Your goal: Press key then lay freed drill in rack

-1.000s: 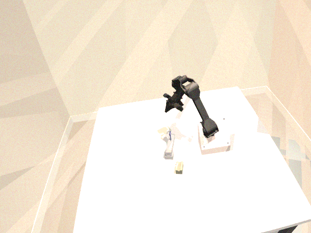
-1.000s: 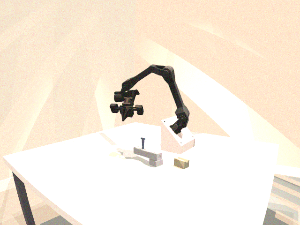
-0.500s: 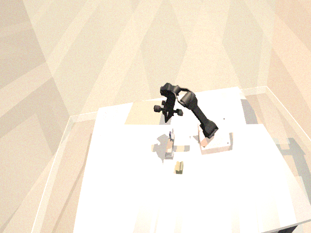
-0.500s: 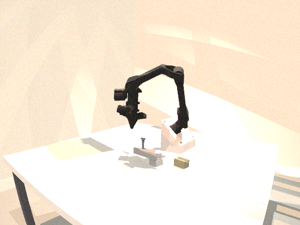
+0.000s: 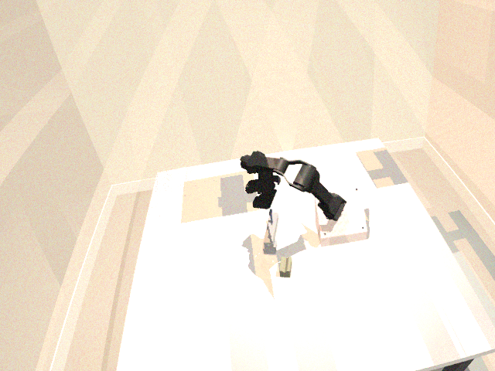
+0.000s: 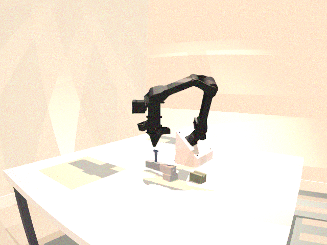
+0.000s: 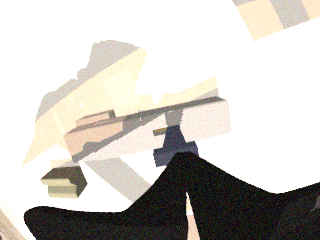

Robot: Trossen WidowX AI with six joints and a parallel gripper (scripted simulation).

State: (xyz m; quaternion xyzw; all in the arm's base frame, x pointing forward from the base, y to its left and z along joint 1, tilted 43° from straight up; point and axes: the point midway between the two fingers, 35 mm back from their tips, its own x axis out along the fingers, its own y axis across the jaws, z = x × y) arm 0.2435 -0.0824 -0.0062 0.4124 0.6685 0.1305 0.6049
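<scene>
The blue T-shaped key lies 50 mm below my gripper tip and 10 mm to the left of it. The rest, counted from my gripper tip: drill 90 mm below, 60 mm to the left, 10 mm ahead; grey block fixture 100 mm below, 40 mm to the left, 10 mm ahead; tan rack block 220 mm to the left, 110 mm below, 30 mm behind.
</scene>
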